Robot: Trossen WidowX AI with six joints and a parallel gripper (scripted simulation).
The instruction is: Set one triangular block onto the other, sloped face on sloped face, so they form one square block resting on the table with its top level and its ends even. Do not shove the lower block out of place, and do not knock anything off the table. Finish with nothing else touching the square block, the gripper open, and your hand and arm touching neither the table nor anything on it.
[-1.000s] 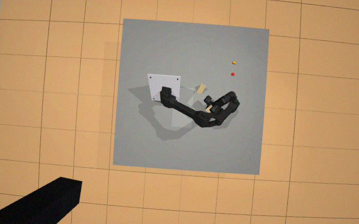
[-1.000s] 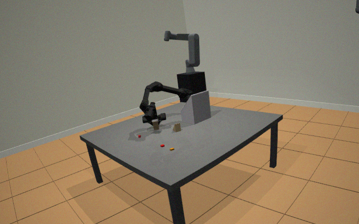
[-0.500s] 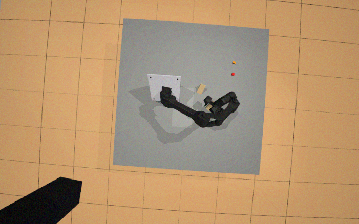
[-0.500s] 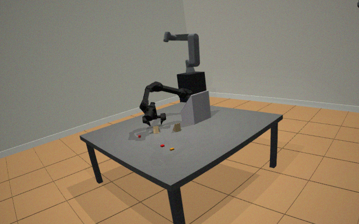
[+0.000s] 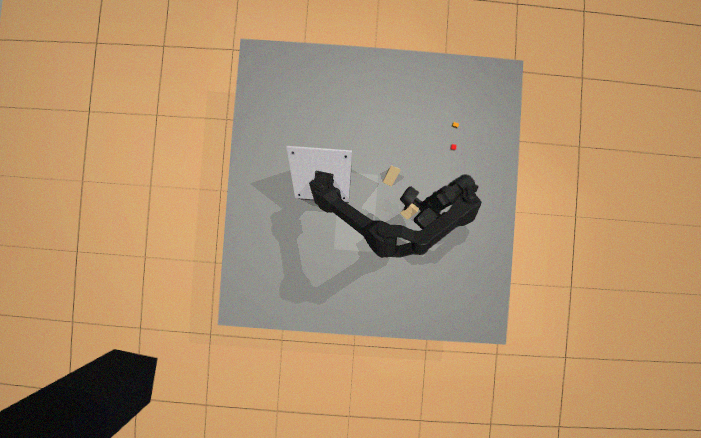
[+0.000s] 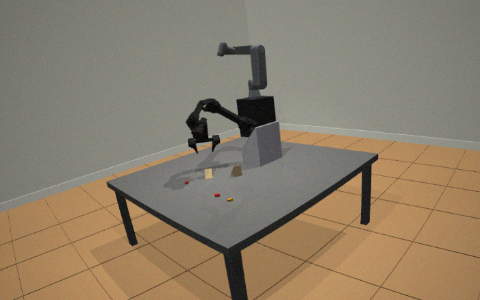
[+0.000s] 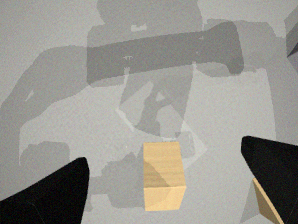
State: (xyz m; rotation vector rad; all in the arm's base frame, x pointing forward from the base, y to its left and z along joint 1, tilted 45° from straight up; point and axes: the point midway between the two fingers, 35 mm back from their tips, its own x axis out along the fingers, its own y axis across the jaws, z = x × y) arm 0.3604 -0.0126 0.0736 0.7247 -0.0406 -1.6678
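The tan triangular block lies 110 mm below my gripper tip, 40 mm to the left of it and 20 mm ahead of it. Also, from my gripper tip: orange cube 450 mm to the left, 150 mm ahead, 130 mm below.
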